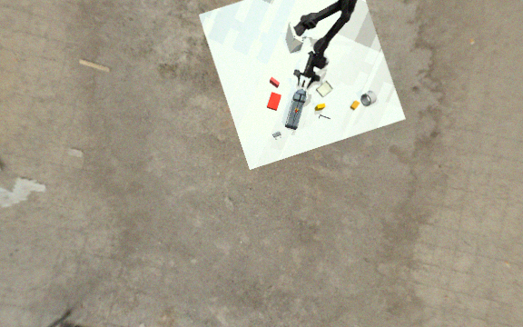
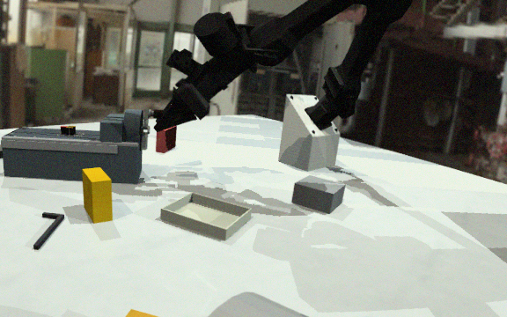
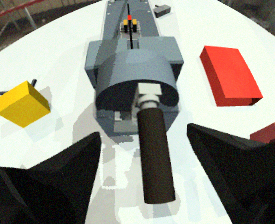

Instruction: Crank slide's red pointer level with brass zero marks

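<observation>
My gripper tip is now 2 cm below the dark crank handle, 2 cm past it and 1 cm to the right of it. From my gripper tip the other things lie so: red pointer: 14 cm ahead, 12 cm to the right, 1 cm below; shallow grey tray: 19 cm to the left, 9 cm below, 6 cm ahead; yellow block: 17 cm ahead, 9 cm to the left, 7 cm below.
</observation>
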